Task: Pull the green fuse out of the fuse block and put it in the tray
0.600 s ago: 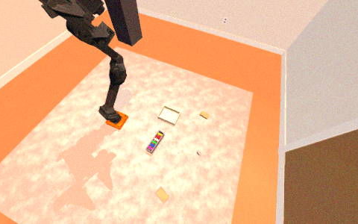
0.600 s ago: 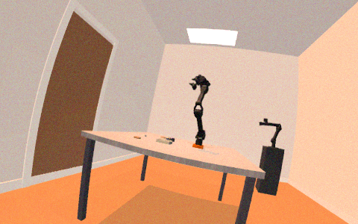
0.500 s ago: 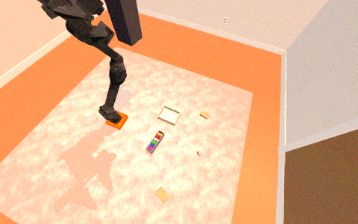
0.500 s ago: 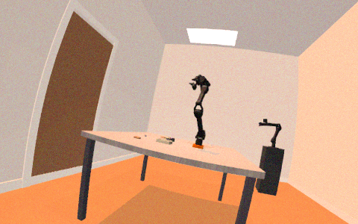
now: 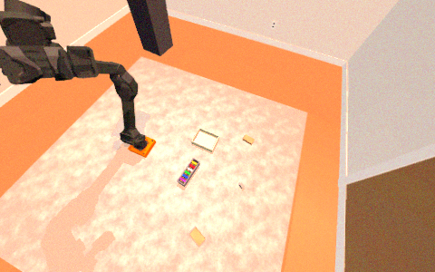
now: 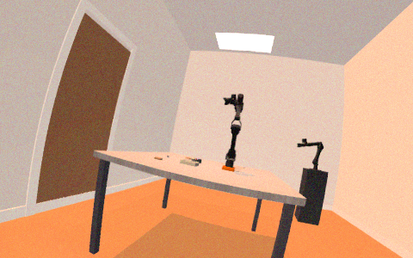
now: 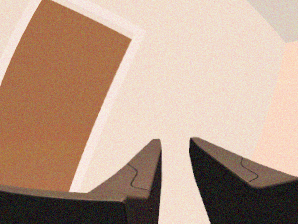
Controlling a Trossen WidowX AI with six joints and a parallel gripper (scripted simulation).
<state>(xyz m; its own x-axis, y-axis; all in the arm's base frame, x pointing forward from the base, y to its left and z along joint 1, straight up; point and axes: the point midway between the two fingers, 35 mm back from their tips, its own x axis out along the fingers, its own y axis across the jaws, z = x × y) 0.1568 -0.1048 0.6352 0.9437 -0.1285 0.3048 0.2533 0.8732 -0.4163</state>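
Now: gripper tip 650 mm above the green fuse, 120 mm short of it and 100 mm to the right of it. Also, from my gripper tip: white tray (670 mm below, 310 mm to the left, 100 mm ahead).
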